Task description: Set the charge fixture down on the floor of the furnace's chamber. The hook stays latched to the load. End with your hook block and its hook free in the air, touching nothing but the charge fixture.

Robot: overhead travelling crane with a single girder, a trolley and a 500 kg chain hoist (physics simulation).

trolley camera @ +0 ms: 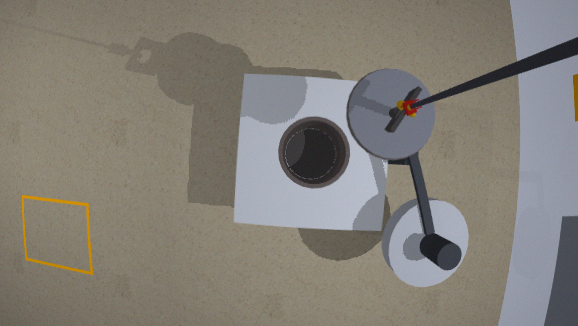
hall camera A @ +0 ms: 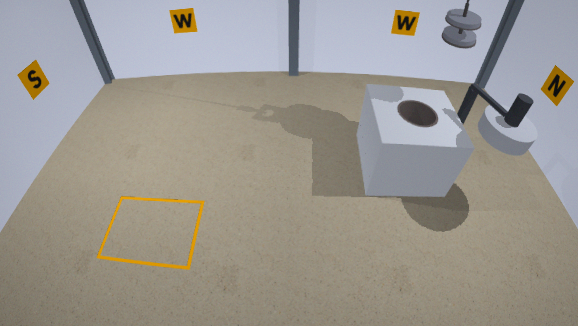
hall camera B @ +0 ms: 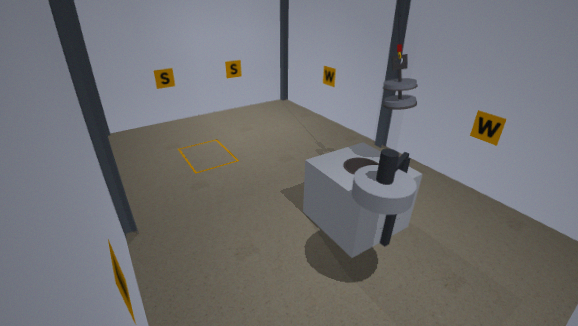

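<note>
The charge fixture, two grey discs on a rod with an eye plate on top, hangs in the air, higher than the furnace. My hook, yellow under a red block, is latched in its eye plate; it is out of view in hall camera A. The furnace is a white box with a round chamber open at the top. In the trolley view the fixture shows up and right of the chamber mouth, across the furnace's right edge. The chamber floor is dark.
The furnace lid, a thick white disc with a black post, is swung aside on a dark arm. An orange square outline marks the floor. Walls and steel columns stand around.
</note>
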